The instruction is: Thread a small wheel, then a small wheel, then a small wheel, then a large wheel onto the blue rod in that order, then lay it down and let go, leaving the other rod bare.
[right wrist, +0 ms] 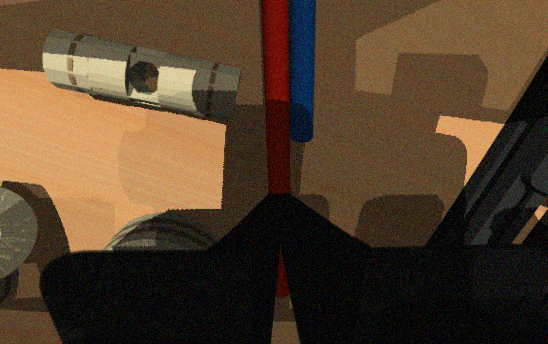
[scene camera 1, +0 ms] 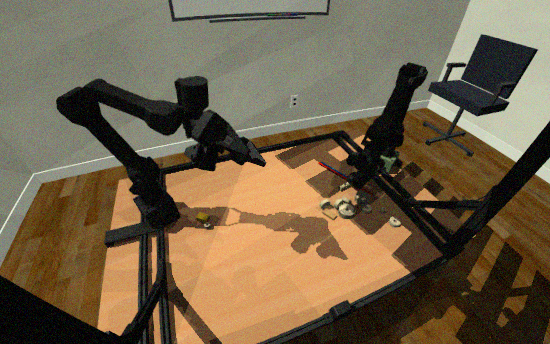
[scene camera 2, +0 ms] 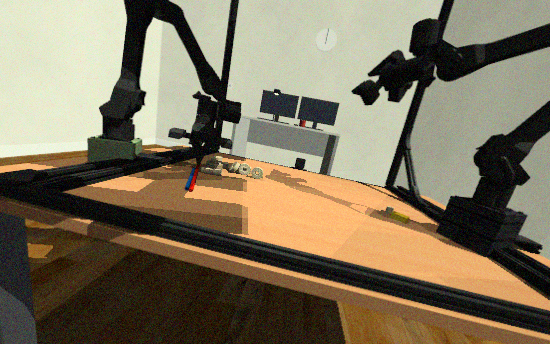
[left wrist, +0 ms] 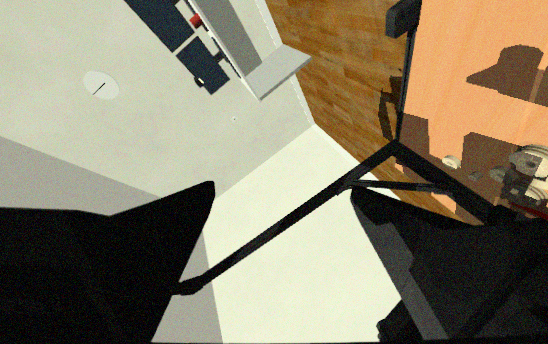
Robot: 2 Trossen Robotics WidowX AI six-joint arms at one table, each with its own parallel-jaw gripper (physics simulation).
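Places are measured from the left arm's base along level axes (x back, y right, z up), in metres.
Pixels of known places: left gripper, fingertip midpoint: (scene camera 1: 257,159) (scene camera 2: 360,83) (left wrist: 284,190); right gripper, fingertip midpoint: (right wrist: 278,204) (scene camera 2: 198,164) (left wrist: 543,219); left arm's base, origin of the base link: (scene camera 1: 152,198) (scene camera 2: 487,204); right arm's base, origin of the base link: (scene camera 1: 386,152) (scene camera 2: 117,138).
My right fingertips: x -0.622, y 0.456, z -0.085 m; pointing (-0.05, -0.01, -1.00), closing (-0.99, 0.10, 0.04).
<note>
Ahead of a thing's pixels: the offset from my right fingertips to its middle. "spot": to the spot under its first point.
The blue rod {dx -0.018, dy -0.115, dz -0.009 m} (scene camera 1: 335,170) (scene camera 2: 190,179) (right wrist: 301,68) lies flat on the table, touching the red rod {dx -0.006, dy -0.080, dz -0.009 m} (scene camera 2: 194,181) (right wrist: 276,68) along its side. My right gripper (scene camera 1: 357,182) (scene camera 2: 199,160) (right wrist: 278,204) is shut and low over the near end of the red rod, which runs under the fingertips. The blue rod ends just short of them. A large wheel {dx +0.154, dy +0.018, dz -0.004 m} (scene camera 1: 347,210) and small wheels {dx +0.186, dy -0.056, dz +0.006 m} (scene camera 1: 325,204) {dx +0.076, dy +0.177, dz -0.007 m} (scene camera 1: 394,222) {dx +0.201, dy -0.023, dz -0.010 m} (scene camera 2: 257,173) lie close by. My left gripper (scene camera 1: 258,158) (scene camera 2: 362,92) (left wrist: 284,190) is open, empty and high over the table's far side.
A pale cylinder connector {dx +0.040, dy -0.052, dz -0.005 m} (right wrist: 170,82) (scene camera 1: 344,186) lies beside the rods. A grey wheel {dx +0.054, dy +0.033, dz -0.004 m} (right wrist: 160,235) sits by the right fingers. A tan block {spot: dx +0.202, dy -0.024, dz -0.006 m} (scene camera 1: 329,213) lies among the wheels. A yellow block {dx +0.520, dy -0.339, dz -0.007 m} (scene camera 1: 202,216) (scene camera 2: 399,216) with a small part lies near the left arm's base. A black rail (scene camera 1: 342,308) frames the table.
</note>
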